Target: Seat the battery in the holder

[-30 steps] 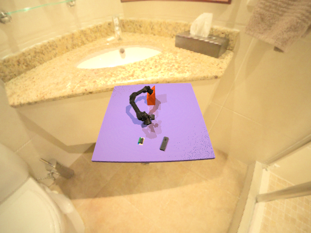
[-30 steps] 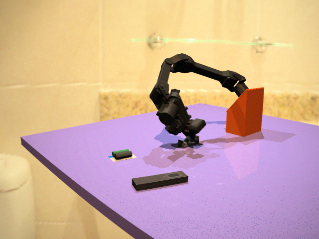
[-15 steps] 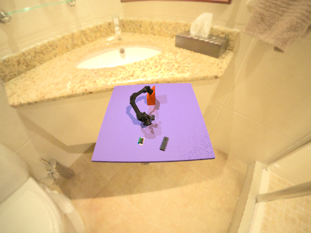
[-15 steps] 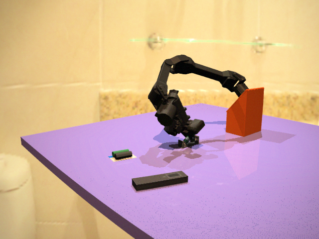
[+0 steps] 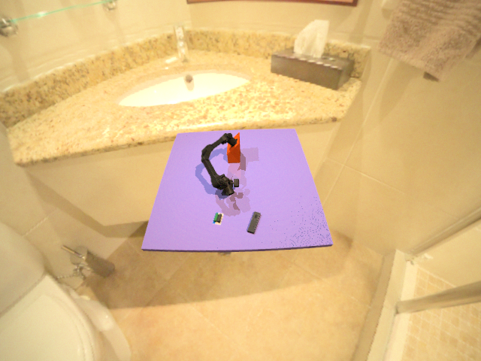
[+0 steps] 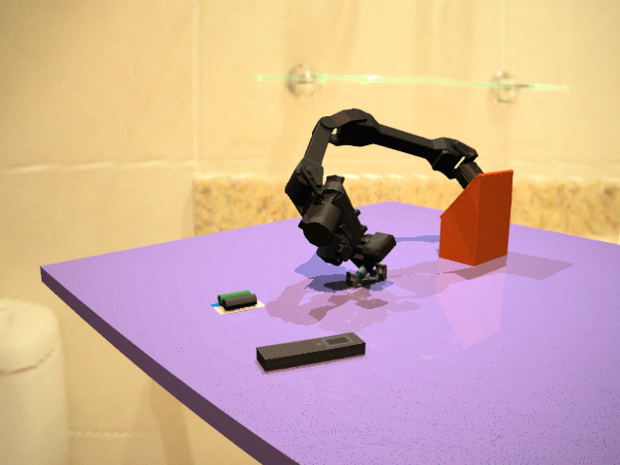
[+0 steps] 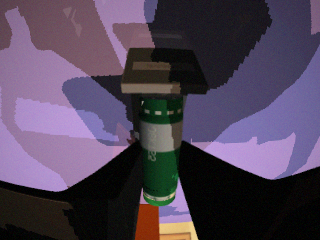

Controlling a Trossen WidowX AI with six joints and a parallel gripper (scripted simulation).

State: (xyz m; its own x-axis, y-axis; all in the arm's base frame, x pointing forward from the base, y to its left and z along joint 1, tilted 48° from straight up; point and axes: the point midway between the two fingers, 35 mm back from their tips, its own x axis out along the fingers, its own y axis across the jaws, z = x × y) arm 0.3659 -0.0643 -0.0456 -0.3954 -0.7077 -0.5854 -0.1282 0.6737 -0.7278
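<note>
Right now my gripper tip is 10 mm below the battery. Round my gripper tip: card: 290 mm ahead, 20 mm to the right, 20 mm below; black remote-like bar: 300 mm ahead, 230 mm to the left, 10 mm below.
</note>
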